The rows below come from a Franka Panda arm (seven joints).
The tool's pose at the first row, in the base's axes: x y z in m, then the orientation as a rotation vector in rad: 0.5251, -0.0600, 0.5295, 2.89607, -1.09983, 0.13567
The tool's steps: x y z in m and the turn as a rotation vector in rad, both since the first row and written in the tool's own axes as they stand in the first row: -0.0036, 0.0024, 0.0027, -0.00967, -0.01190, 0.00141; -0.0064, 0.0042, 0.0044, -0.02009, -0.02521, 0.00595; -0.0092, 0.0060, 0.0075, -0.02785, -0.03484, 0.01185; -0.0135, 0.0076, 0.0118, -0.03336, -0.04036, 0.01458; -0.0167, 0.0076, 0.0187, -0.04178, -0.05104, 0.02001; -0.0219, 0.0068, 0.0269, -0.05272, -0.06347, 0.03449
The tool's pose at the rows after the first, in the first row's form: 0.5210, -0.0596, 0.5265, 2.89142, -1.10124, 0.11299; 0.5178, -0.0592, 0.5245, 2.88488, -1.10716, 0.08803; 0.5148, -0.0589, 0.5212, 2.87848, -1.11512, 0.06996; 0.5108, -0.0576, 0.5165, 2.87416, -1.11842, 0.05900; 0.5089, -0.0559, 0.5093, 2.86759, -1.12557, 0.03911; 0.5061, -0.0525, 0.5007, 2.85446, -1.14525, 0.01564
